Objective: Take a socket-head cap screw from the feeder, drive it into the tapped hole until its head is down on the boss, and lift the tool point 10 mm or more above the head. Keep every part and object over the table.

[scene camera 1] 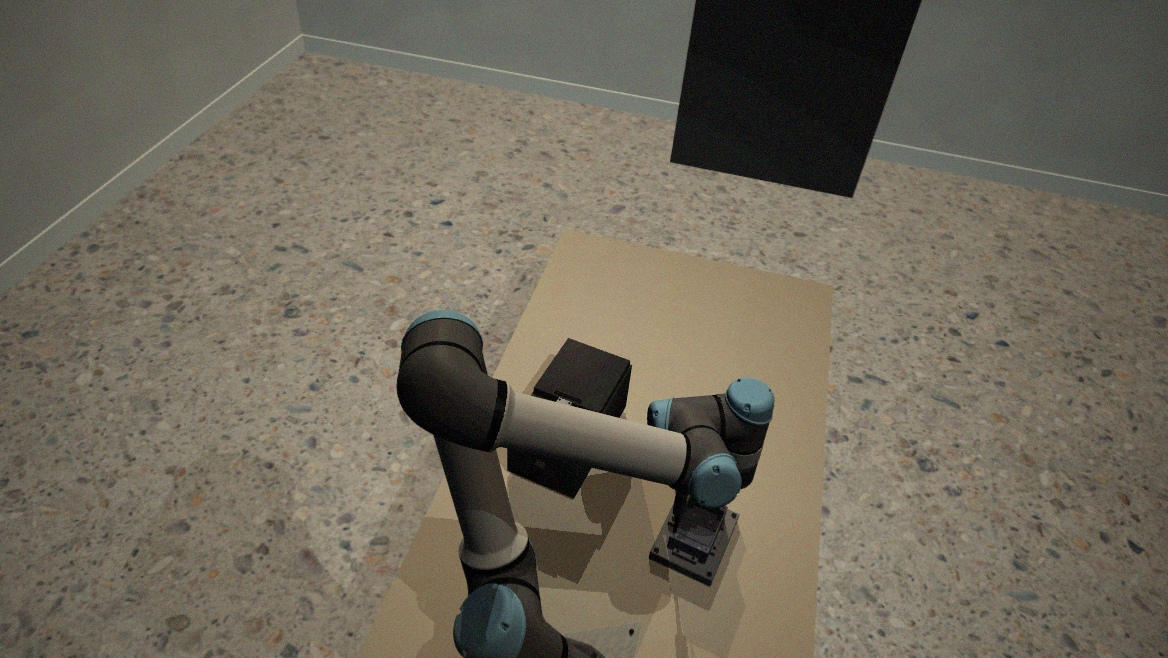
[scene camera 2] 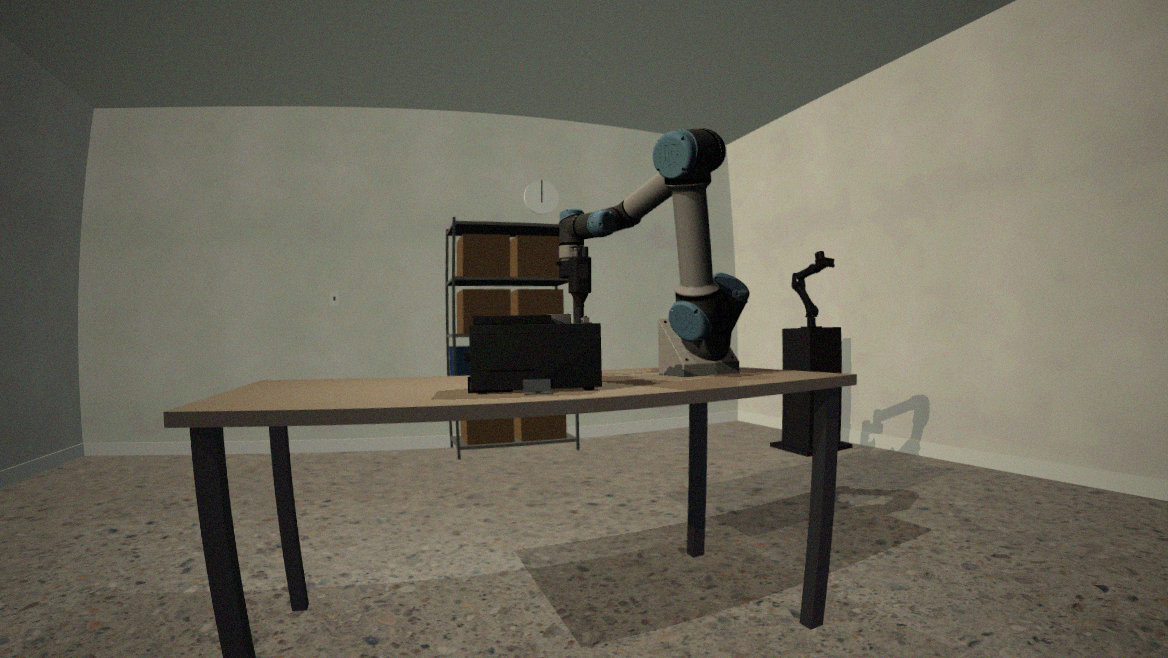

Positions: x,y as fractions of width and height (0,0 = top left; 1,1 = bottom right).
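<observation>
There is a black screw feeder (scene camera 1: 0.48,0.73) that I can see.
</observation>
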